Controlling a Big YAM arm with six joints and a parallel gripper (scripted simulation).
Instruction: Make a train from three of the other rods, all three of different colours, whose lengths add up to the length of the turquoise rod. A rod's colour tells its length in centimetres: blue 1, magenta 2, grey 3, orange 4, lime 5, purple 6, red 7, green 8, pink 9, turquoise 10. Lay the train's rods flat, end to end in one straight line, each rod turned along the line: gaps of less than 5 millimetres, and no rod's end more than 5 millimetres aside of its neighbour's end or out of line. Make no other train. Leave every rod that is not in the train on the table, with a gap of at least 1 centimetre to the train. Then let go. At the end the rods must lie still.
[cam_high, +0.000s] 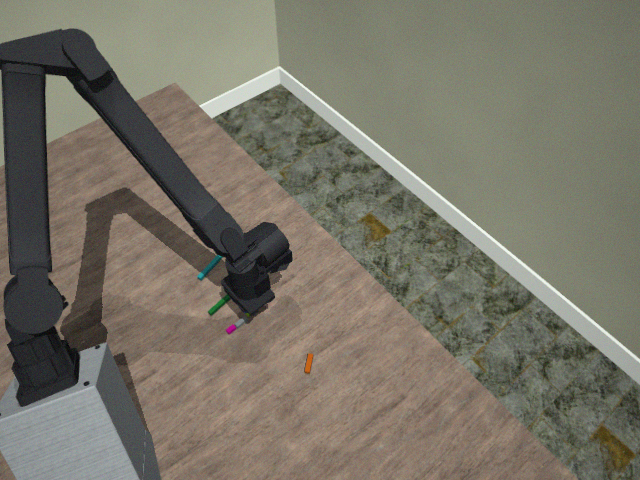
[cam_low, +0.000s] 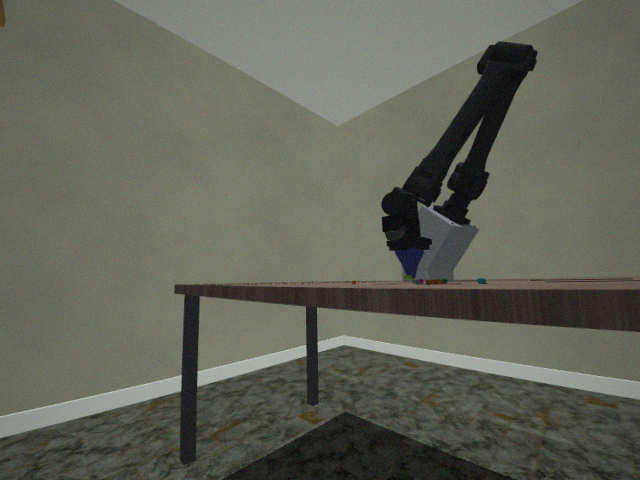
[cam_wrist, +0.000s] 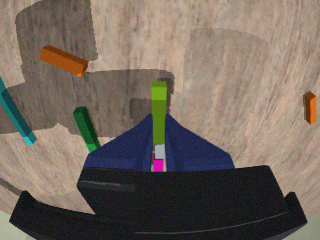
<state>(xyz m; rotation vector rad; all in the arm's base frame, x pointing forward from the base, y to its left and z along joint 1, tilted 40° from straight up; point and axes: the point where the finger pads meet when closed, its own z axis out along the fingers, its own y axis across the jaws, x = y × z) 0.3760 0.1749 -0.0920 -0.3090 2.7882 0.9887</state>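
My gripper is now 30 mm past the grey rod, 10 mm to the left of it and 20 mm above it. Also, from my hand: lime rod 10 mm ahead, 10 mm below; then magenta rod 60 mm behind, 20 mm to the right, 20 mm below; then green rod 50 mm behind, 60 mm to the left, 20 mm below.
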